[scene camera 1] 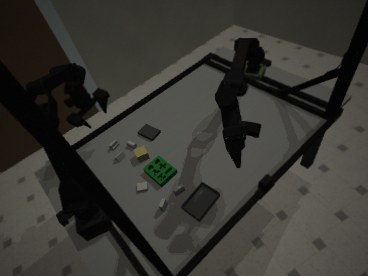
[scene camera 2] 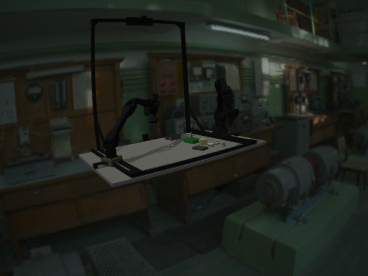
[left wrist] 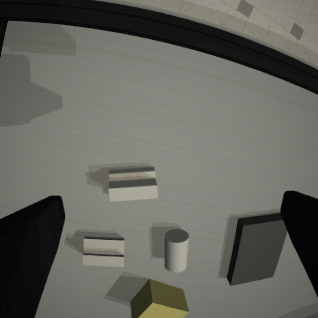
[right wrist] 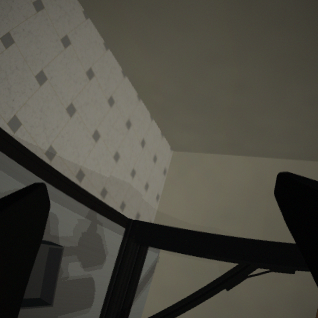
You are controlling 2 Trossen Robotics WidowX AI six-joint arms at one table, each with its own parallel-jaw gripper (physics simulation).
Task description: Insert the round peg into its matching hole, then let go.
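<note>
The round peg [left wrist: 176, 253] [scene camera 1: 131, 144] is a pale cylinder lying on its side on the table, near a yellow block. The green board [scene camera 1: 170, 177] [scene camera 2: 191, 140] with shaped holes lies beyond that block; it does not show in the left wrist view. My left gripper [scene camera 1: 98, 119] [left wrist: 176, 206] is open and empty, high above the table's edge at the left of scene camera 1. The peg shows low between its fingers in the left wrist view, well below them. My right gripper [scene camera 1: 238, 165] [right wrist: 164, 190] is open and empty, raised above the table on the far side of the board from the peg.
The yellow block [scene camera 1: 141, 153] [left wrist: 160, 300] lies between peg and board. A dark slab [scene camera 1: 149, 132] [left wrist: 257, 250] lies beside the peg. Two grooved pale pieces [left wrist: 133, 184] [left wrist: 103, 251] lie nearby. More pale pieces and a dark tray [scene camera 1: 210, 207] lie past the board. A black frame borders the table.
</note>
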